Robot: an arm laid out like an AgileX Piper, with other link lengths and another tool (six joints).
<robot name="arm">
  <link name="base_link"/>
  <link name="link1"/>
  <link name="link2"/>
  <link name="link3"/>
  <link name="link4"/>
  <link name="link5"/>
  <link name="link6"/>
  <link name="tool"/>
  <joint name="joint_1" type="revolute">
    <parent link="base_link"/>
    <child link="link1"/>
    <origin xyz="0 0 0.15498" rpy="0 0 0"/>
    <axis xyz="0 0 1"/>
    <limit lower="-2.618" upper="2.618"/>
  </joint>
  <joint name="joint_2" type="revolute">
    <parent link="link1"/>
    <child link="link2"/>
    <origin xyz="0 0 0" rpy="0 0 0"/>
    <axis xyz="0 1 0"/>
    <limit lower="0" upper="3.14"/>
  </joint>
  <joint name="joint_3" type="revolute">
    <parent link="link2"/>
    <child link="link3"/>
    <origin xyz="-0.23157 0 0.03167" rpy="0 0 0"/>
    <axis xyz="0 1 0"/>
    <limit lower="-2.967" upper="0"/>
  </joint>
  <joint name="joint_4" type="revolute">
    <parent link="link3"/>
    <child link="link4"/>
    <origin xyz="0.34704 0 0.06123" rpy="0 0 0"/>
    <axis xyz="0.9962 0 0.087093"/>
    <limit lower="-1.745" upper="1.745"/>
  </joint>
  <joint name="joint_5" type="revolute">
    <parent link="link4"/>
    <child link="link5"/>
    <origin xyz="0 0 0" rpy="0 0 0"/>
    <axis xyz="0 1 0"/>
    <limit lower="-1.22" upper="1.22"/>
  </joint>
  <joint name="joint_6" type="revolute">
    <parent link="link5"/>
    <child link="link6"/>
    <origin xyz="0.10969 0 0.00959" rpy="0 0 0"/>
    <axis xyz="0.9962 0 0.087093"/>
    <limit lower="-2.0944" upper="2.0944"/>
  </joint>
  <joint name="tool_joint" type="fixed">
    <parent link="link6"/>
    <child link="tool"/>
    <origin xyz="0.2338 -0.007 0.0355" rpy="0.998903 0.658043 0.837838"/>
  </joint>
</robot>
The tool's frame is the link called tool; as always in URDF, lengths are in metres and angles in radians.
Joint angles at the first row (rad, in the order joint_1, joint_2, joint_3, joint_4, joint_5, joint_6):
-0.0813 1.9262 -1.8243 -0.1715 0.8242 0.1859
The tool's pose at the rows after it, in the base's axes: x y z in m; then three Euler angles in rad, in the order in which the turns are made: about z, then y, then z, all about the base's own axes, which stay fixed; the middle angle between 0 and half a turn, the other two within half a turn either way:
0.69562 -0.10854 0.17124 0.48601 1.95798 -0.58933
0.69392 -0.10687 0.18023 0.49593 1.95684 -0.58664
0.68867 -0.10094 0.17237 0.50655 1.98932 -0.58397
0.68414 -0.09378 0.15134 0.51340 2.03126 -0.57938
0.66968 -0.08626 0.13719 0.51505 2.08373 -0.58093
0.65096 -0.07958 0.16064 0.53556 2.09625 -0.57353
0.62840 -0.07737 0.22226 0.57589 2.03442 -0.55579
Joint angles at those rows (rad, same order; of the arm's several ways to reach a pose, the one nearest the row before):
-0.0813 1.9112 -1.8712 -0.1662 0.8671 0.1830
-0.0813 1.9013 -1.8813 -0.1581 0.8817 0.1818
-0.0813 1.9010 -1.8783 -0.1339 0.9030 0.1818
-0.0813 1.9094 -1.8550 -0.1078 0.9050 0.1810
-0.0813 1.8916 -1.8235 -0.0815 0.9368 0.1810
-0.0813 1.8160 -1.7979 -0.0600 0.9895 0.1810
-0.0813 1.6645 -1.7470 -0.0575 1.0189 0.1810

